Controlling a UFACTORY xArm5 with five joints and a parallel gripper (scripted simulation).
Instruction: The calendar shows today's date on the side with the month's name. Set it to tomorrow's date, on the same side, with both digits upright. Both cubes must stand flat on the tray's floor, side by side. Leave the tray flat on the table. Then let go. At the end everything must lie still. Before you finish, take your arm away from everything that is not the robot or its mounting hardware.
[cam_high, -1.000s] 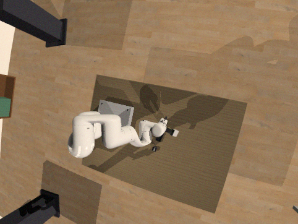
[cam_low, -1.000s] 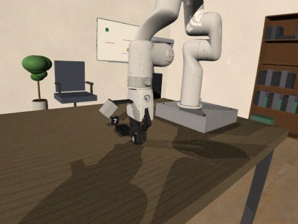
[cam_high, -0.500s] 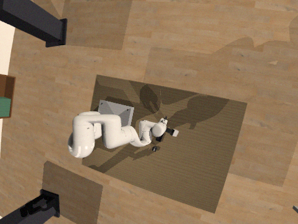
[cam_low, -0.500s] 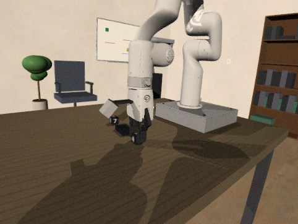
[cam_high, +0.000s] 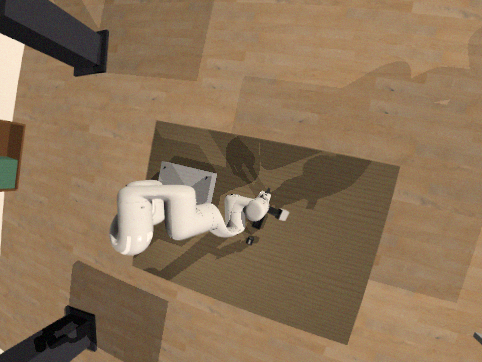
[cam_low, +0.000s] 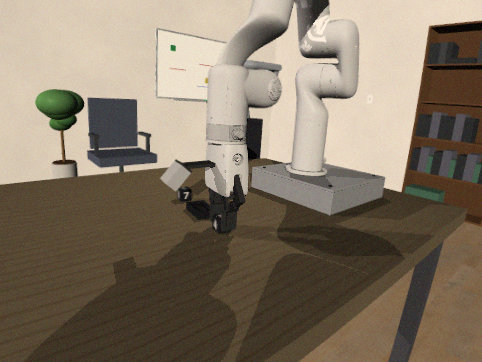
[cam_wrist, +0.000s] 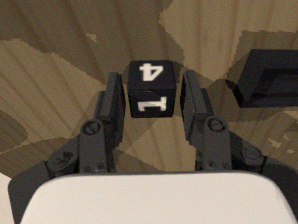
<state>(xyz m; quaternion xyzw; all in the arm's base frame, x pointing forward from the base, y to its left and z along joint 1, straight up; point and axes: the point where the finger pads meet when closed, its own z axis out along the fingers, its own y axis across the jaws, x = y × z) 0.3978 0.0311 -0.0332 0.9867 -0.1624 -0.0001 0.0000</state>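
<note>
The dark calendar tray is 30 mm behind my hand, 100 mm to the right of it and 20 mm below it.
</note>
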